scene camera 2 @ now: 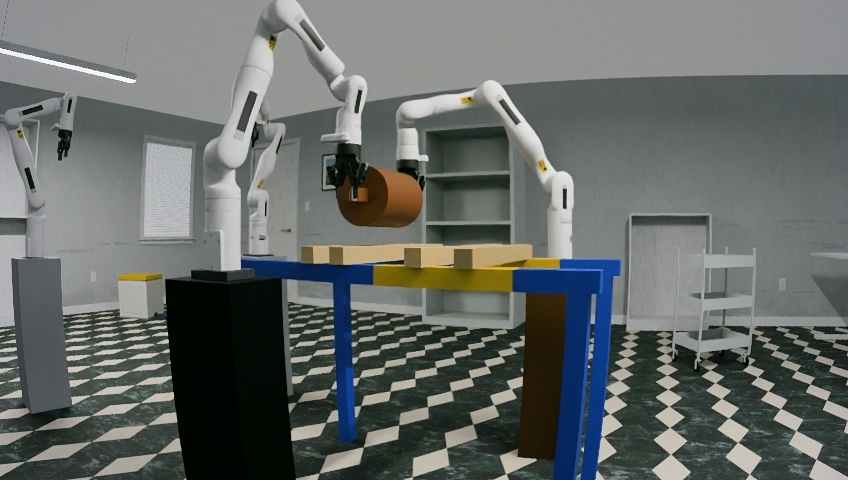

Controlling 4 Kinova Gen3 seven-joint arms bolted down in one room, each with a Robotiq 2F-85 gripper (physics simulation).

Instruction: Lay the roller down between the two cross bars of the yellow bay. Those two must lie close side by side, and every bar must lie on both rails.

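Observation:
The brown roller (399, 199) hangs level in the air above the bars. The near arm's gripper (355, 189) is shut on the stub at its near end. The right-hand arm's gripper (418, 178) is at its far end, its fingers mostly hidden behind the roller. Two wooden cross bars (415, 257) (464, 258) lie close side by side over the yellow bay (440, 279), with a narrow gap. Two more bars (310, 254) (337, 255) lie over the blue part at the left. The bars' far ends on the far rail are partly hidden.
The blue rail frame (559, 280) stands between the near black pedestal (202, 356) and a brown pedestal (540, 380). A far-left arm's small gripper (63, 151) and a rear arm's partly hidden gripper (255, 135) hang away from the rails. A white cart (728, 260) stands at right.

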